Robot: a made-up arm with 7 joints.
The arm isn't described. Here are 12 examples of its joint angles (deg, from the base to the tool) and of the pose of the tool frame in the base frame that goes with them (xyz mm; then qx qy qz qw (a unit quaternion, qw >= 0)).
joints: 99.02 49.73 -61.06 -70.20 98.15 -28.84 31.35
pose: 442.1 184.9 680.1 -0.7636 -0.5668 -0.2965 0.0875
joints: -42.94 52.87 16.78 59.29 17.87 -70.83 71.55
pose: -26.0 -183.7 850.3 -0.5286 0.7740 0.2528 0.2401
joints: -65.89 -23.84 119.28 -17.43 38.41 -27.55 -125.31
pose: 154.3 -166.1 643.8 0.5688 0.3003 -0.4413 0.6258
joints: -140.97 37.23 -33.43 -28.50 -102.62 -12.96 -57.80
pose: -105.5 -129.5 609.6 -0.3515 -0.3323 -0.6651 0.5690
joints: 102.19 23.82 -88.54 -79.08 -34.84 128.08 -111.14
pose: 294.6 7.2 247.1 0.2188 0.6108 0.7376 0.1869
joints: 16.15 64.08 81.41 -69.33 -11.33 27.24 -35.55
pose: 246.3 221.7 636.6 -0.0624 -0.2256 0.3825 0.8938
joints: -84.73 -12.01 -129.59 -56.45 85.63 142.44 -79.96
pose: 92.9 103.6 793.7 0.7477 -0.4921 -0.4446 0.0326
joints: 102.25 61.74 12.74 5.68 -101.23 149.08 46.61
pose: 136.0 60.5 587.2 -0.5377 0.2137 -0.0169 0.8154
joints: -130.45 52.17 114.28 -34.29 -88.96 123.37 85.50
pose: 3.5 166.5 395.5 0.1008 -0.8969 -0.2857 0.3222
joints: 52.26 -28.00 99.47 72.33 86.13 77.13 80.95
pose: 153.2 -283.5 770.8 -0.3811 -0.2195 0.8975 0.0320
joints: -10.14 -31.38 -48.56 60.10 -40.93 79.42 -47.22
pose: -120.0 -161.8 916.3 -0.6863 -0.0637 -0.7244 0.0164
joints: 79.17 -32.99 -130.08 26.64 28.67 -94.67 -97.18
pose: 334.1 101.1 501.8 -0.1746 -0.8076 -0.5459 0.1388
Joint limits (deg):
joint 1: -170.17..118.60
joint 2: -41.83..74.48
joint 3: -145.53..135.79
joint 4: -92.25..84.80
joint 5: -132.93..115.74
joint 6: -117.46..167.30
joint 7: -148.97..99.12
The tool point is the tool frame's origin. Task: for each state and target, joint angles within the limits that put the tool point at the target. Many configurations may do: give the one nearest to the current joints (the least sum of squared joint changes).
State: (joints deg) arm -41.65 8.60 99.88 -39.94 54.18 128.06 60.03
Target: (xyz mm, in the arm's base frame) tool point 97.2 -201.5 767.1
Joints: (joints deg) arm -79.90 3.42 116.54 -20.01 78.53 128.96 47.38
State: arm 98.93 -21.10 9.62 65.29 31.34 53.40 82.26
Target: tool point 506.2 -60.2 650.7
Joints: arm 101.88 -27.65 -8.96 74.56 46.27 53.22 85.57
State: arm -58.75 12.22 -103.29 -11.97 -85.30 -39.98 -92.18
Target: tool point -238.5 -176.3 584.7
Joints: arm -102.85 -4.87 -91.39 -6.61 -101.81 -33.98 -98.14
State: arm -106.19 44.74 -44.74 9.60 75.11 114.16 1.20
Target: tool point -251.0 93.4 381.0
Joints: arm -129.74 31.54 -20.27 7.22 96.20 112.77 9.67
